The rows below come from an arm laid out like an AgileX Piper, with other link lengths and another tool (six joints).
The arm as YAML. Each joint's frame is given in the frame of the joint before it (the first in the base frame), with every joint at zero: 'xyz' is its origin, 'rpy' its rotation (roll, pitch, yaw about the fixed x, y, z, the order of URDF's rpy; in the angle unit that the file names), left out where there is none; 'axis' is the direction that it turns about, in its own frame. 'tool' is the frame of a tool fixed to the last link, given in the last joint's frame.
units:
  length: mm
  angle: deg
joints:
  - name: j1
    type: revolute
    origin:
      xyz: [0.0, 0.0, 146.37]
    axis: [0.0, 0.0, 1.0]
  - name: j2
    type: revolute
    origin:
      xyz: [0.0, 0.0, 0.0]
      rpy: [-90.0, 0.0, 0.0]
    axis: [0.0, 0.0, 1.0]
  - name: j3
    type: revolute
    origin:
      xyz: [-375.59, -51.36, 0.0]
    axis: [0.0, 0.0, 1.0]
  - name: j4
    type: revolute
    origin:
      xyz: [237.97, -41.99, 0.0]
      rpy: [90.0, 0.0, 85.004]
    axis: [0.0, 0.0, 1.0]
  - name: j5
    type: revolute
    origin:
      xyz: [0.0, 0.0, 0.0]
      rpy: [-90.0, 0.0, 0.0]
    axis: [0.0, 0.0, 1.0]
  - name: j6
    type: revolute
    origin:
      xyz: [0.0, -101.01, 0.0]
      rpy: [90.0, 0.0, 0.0]
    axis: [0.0, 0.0, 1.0]
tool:
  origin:
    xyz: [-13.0, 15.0, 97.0]
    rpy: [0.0, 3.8, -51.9]
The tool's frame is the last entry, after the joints.
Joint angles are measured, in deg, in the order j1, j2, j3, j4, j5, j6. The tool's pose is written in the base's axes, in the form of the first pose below.
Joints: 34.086 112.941 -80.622 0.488 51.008 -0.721
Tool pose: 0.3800 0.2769 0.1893 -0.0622 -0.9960 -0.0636 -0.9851 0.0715 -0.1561
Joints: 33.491 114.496 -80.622 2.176 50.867 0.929
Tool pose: 0.3825 0.2774 0.1772 -0.1171 -0.9905 -0.0722 -0.9852 0.1250 -0.1171
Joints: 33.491 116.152 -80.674 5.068 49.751 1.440
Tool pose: 0.3832 0.2862 0.1657 -0.1542 -0.9830 -0.0998 -0.9834 0.1625 -0.0807
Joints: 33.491 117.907 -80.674 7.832 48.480 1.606
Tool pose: 0.3843 0.2944 0.1532 -0.1870 -0.9746 -0.1230 -0.9799 0.1938 -0.0464
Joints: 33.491 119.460 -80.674 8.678 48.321 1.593
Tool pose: 0.3839 0.2965 0.1407 -0.1981 -0.9735 -0.1145 -0.9792 0.2017 -0.0207
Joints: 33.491 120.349 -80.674 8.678 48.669 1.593
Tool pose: 0.3828 0.2959 0.1329 -0.1993 -0.9748 -0.0998 -0.9796 0.2008 -0.0051
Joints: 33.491 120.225 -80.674 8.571 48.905 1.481
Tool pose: 0.3821 0.2953 0.1338 -0.1960 -0.9757 -0.0976 -0.9803 0.1974 -0.0049
